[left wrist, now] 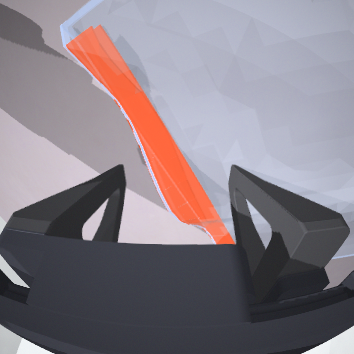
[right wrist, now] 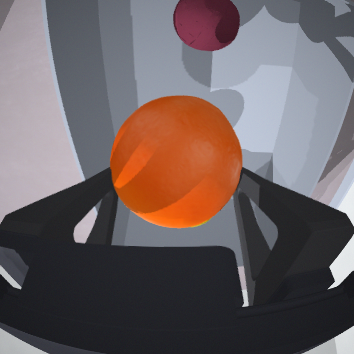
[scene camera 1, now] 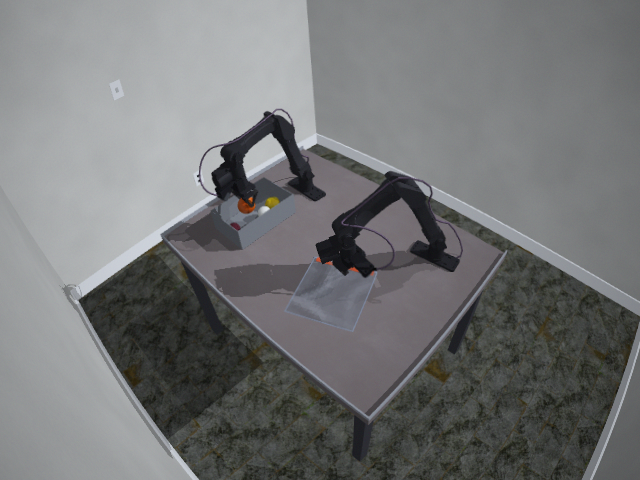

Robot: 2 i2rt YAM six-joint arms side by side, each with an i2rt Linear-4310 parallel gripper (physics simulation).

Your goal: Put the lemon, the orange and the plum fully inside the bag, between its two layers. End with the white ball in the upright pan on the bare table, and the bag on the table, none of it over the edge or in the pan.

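Observation:
My right gripper (scene camera 1: 248, 203) (right wrist: 175, 174) is shut on the orange (scene camera 1: 245, 207) (right wrist: 177, 150), over the inside of the upright grey pan (scene camera 1: 269, 224) (right wrist: 80, 115); the orange's exact height is hard to tell. The plum (scene camera 1: 235, 226) (right wrist: 206, 22), the white ball (scene camera 1: 264, 211) and the lemon (scene camera 1: 272, 202) are in the pan. The clear bag (scene camera 1: 330, 302) (left wrist: 225, 90) lies flat on the table, with an orange-red strip (left wrist: 155, 130) along its mouth. My left gripper (scene camera 1: 356, 270) (left wrist: 176, 173) is open, low at the mouth; the strip runs between its fingers, towards one of them.
The brown table (scene camera 1: 341, 356) has a raised grey rim. The pan stands near its far left edge in scene camera 1, below the right arm. The bag lies between the left arm and the front left table edge. Both arms cast shadows over the table.

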